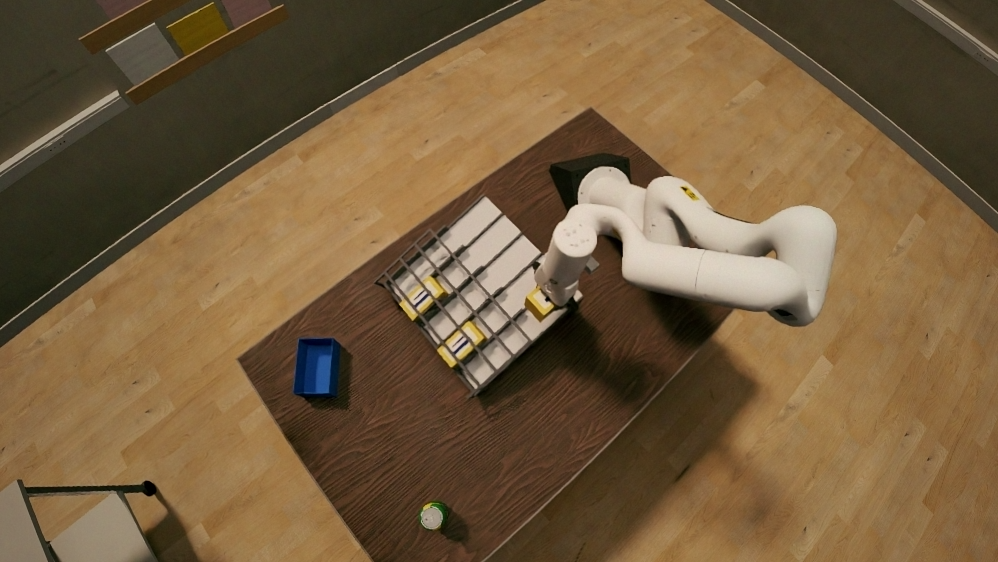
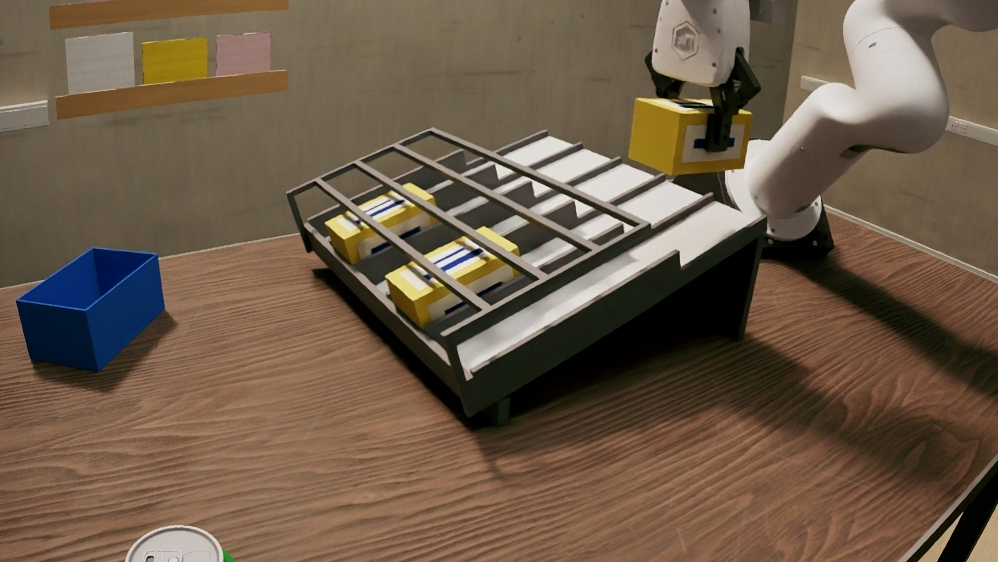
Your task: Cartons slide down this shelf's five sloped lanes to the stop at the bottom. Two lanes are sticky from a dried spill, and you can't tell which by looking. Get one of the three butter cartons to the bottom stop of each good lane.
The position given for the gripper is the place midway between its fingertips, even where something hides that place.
Note:
In view: the gripper (image 2: 690, 142), a butter carton (image 2: 668, 135), a butter carton (image 2: 423, 299) and a butter carton (image 2: 402, 218).
The gripper shows as well in image 1 (image 1: 549, 296).

